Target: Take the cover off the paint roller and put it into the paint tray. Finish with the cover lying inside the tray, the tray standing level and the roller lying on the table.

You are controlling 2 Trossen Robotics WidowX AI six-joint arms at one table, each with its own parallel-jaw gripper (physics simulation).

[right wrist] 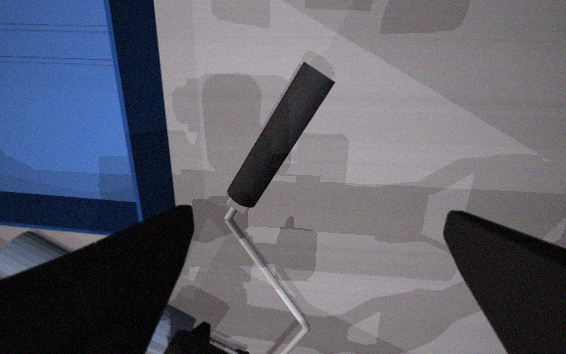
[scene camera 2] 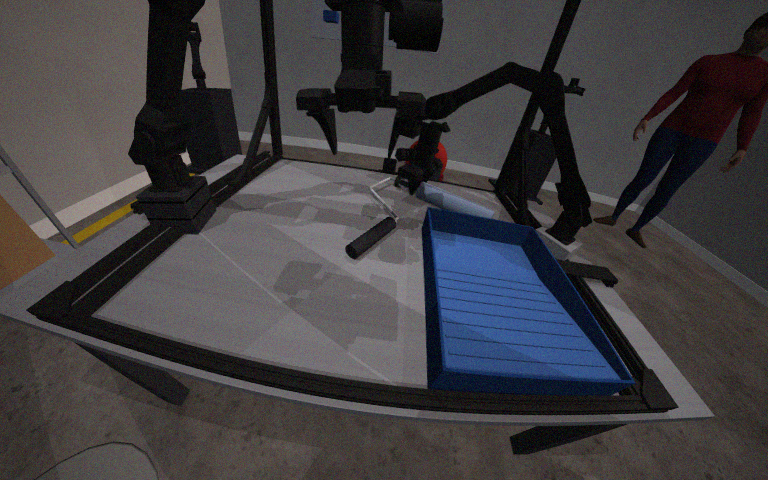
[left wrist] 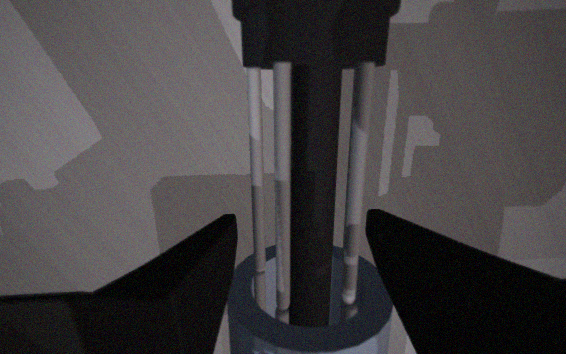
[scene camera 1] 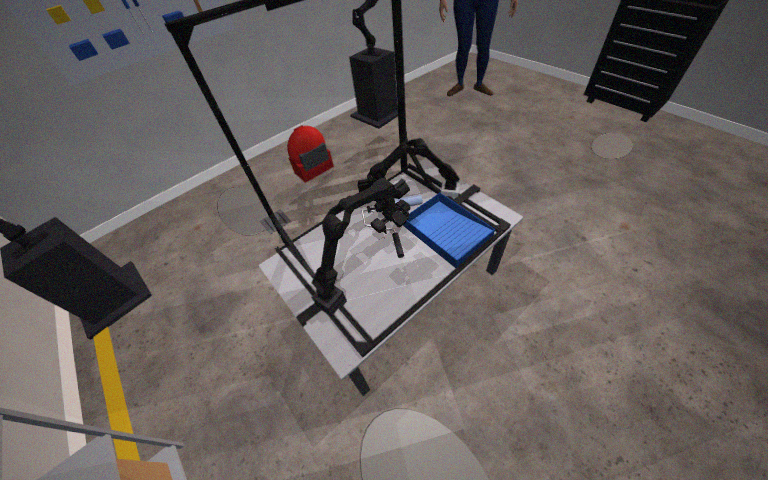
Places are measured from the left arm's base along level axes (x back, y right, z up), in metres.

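Pixels of known places: left gripper, between the fingertips: (right wrist: 199, 335) (scene camera 2: 414, 192) (left wrist: 301, 223); right gripper, between the fingertips: (right wrist: 318, 219) (scene camera 2: 361, 155) (scene camera 1: 393, 227); left arm's base, origin of its link: (scene camera 2: 560, 235) (scene camera 1: 450, 186); right arm's base, origin of its link: (scene camera 2: 172, 185) (scene camera 1: 327, 294).
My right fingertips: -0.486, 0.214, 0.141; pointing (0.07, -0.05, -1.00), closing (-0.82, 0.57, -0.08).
For each thing: its top centre in the pictures, then the offset to it from my right fingertips, as dx, dy, dz. "*": a spot on its surface instead.
- pale blue cover, centre of its top: (right wrist: 86, 314) (scene camera 2: 456, 196) (scene camera 1: 401, 199) +0.333, +0.042, -0.142
- core, a spot on its surface: (left wrist: 315, 150) * +0.265, +0.189, -0.161
- blue tray, centre of its top: (scene camera 2: 507, 271) (scene camera 1: 447, 223) +0.188, -0.234, -0.131
The paint roller lies on the table. Its black handle (scene camera 1: 398, 244) (scene camera 2: 370, 237) (right wrist: 281, 135) joins a bent metal rod. The pale blue cover (scene camera 1: 413, 200) (scene camera 2: 455, 200) (left wrist: 310, 337) (right wrist: 30, 250) is partly around the roller's cage; a stretch of cage bars and core (left wrist: 315, 150) shows bare between the black end cap and the cover's mouth. My left gripper (scene camera 2: 406, 182) (left wrist: 301, 223) is partly open, its fingers on either side of the bare cage near the cover's mouth. My right gripper (scene camera 2: 362, 160) (right wrist: 318, 219) is wide open above the roller. The blue tray (scene camera 1: 453, 232) (scene camera 2: 431, 294) (right wrist: 142, 100) stands level.
The tray stands beside the cover's far end, along the picture's right. Black frame rails (scene camera 2: 271, 376) edge the table. In scene camera 1 my right arm (scene camera 1: 329, 243) reaches across the table and hides much of the left gripper. A red helmet (scene camera 1: 308, 152) shows beyond the table.
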